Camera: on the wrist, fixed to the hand. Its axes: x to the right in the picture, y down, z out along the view.
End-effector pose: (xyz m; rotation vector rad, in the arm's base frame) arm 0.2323 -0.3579 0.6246 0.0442 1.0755 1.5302
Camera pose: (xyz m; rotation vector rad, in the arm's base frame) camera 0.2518 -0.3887 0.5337 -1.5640 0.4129 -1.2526
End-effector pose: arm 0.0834 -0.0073 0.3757 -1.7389 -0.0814 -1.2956
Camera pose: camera 0.0076 -0.0131 0.4374 -0.3311 1.2678 1.6003
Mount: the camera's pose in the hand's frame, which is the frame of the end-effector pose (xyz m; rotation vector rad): 0.0173 -0.0764 -0.0588 -0.1292 0.8648 -2.9500
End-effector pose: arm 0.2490 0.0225 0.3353 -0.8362 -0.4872 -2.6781
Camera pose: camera 0.1782 0.0647 0.2824 -0.8589 0.4287 0.5456
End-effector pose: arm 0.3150 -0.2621 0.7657 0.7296 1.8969 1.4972
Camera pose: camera 0.2557 -0.3031 0.6994 -2.1859 0.8981 -0.4260
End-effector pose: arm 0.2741 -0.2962 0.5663 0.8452 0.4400 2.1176
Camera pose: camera 0.2672 -0.2366 0.4889 -0.8806 0.8696 -0.5481
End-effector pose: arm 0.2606 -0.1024 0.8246 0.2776 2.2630 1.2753
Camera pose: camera 0.2204 -0.1792 0.7791 -2.5903 0.4927 -0.4719
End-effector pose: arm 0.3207 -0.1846 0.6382 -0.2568 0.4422 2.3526
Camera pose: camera 0.3643 -0.1442 0.5603 -0.9299 -0.0579 -0.7102
